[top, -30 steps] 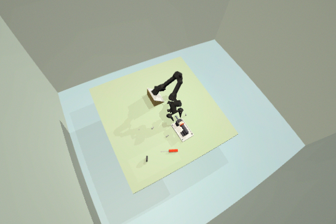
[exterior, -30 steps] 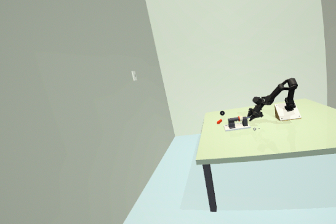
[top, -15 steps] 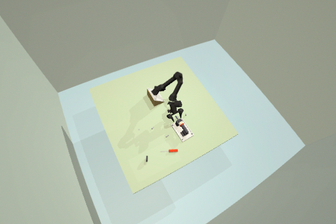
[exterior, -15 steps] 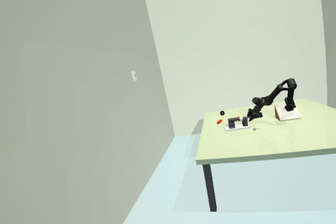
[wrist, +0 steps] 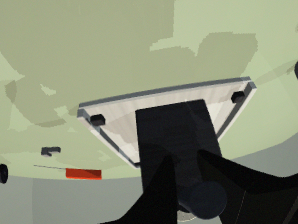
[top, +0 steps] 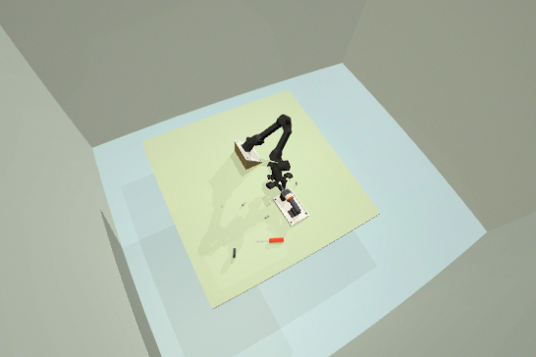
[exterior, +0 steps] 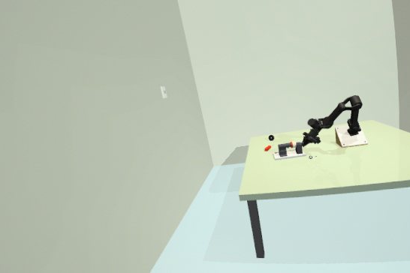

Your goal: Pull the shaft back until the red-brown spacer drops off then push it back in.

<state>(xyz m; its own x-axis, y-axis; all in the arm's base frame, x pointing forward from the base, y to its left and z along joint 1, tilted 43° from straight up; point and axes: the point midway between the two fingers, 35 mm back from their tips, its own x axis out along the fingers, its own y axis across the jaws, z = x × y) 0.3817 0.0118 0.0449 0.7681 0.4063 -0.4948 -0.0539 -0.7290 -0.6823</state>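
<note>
The red-brown spacer is 80 mm ahead of my gripper tip and 20 mm above it. Also, from my gripper tip: red-handled screwdriver 270 mm to the right, 220 mm ahead, 50 mm below; black disc 500 mm to the right, 160 mm ahead, 20 mm below; shaft 30 mm ahead, 30 mm above.
</note>
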